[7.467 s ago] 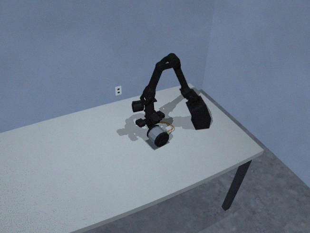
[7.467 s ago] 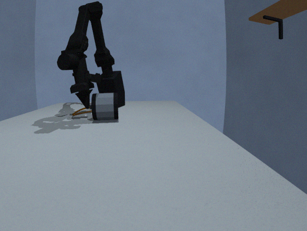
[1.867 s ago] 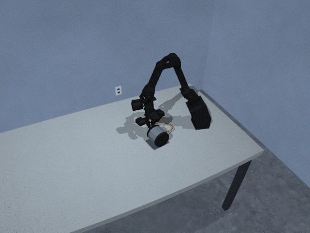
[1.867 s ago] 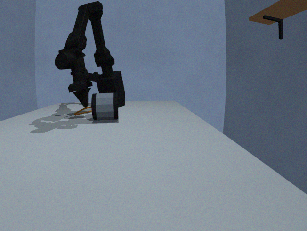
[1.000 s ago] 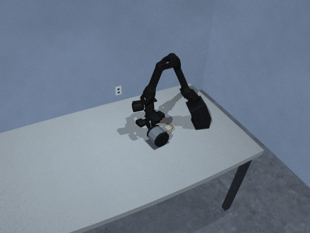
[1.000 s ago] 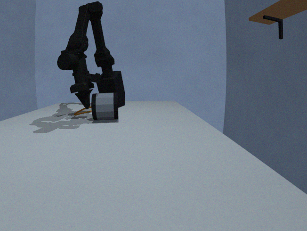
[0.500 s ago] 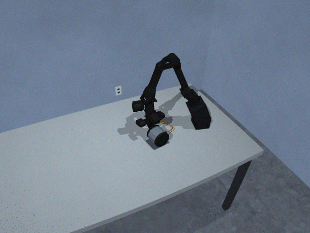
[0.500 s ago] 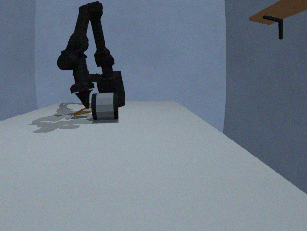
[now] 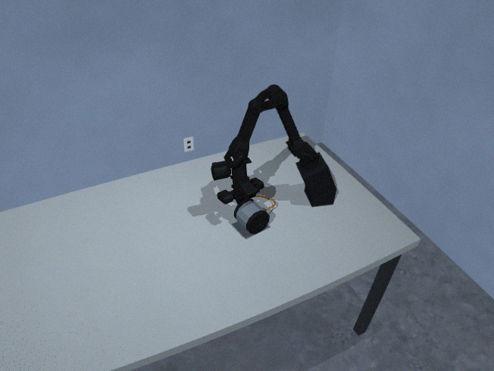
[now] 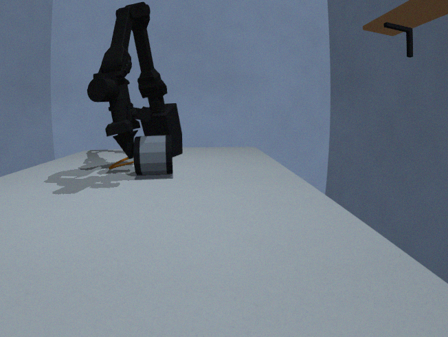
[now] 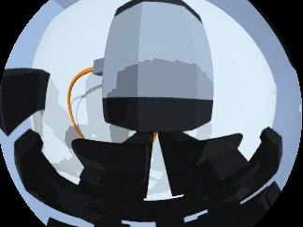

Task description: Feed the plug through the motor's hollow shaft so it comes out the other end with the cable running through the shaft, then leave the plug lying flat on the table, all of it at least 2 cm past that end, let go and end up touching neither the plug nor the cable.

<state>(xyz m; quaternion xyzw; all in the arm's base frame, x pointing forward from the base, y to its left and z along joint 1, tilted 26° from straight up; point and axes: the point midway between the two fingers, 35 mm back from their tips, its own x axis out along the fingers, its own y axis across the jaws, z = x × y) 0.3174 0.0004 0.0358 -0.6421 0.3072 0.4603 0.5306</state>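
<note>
The plug is 50 mm to the left of my hand, 30 mm below it and 10 mm behind it.
</note>
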